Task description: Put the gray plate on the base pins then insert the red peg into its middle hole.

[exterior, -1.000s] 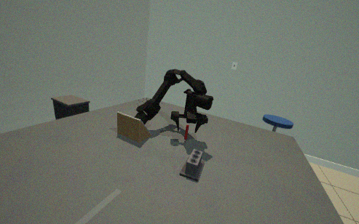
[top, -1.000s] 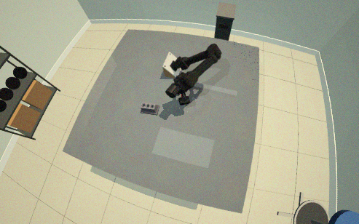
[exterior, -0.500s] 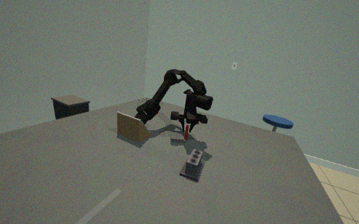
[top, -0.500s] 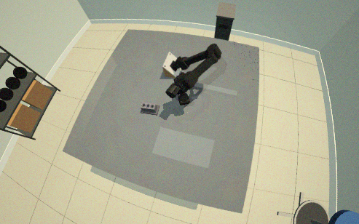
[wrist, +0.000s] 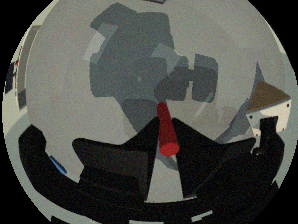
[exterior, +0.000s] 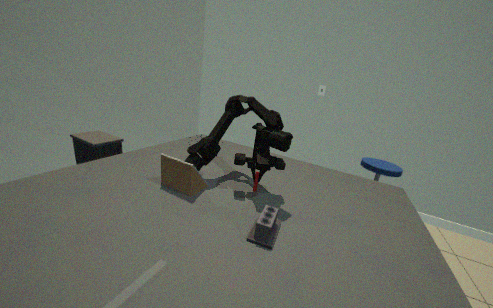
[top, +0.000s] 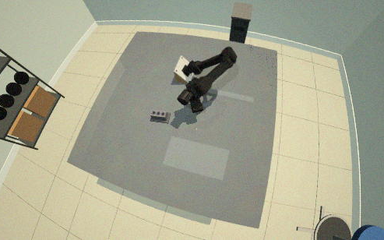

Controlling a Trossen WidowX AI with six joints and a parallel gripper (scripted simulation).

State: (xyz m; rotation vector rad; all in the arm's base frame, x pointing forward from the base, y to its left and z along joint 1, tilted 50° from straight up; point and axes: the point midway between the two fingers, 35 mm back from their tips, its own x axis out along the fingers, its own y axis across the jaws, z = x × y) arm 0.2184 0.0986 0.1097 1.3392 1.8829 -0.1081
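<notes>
Now: the gray plate 14 cm ahead of my gripper tip and 19 cm to the right of it. Round my gripper tip: red peg right at my gripper tip.
</notes>
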